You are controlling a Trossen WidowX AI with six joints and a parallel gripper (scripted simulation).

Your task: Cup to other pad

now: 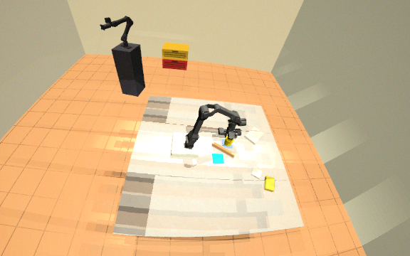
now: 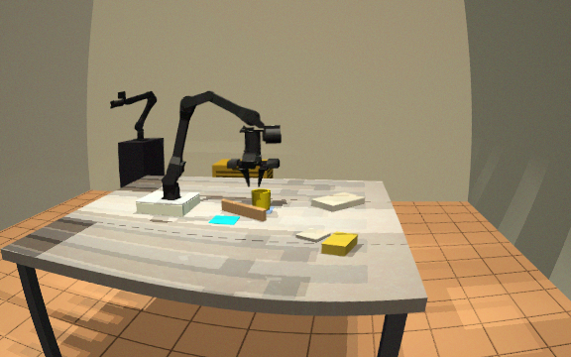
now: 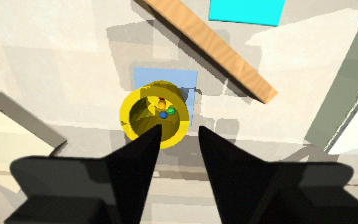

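My gripper tip is 5 cm above the yellow cup and 2 cm short of it. Also, from my gripper tip: brown wooden block 8 cm to the right, 8 cm below, 1 cm behind; then light blue pad 9 cm below, 2 cm ahead; then cyan pad 17 cm to the right, 9 cm below, 4 cm behind.
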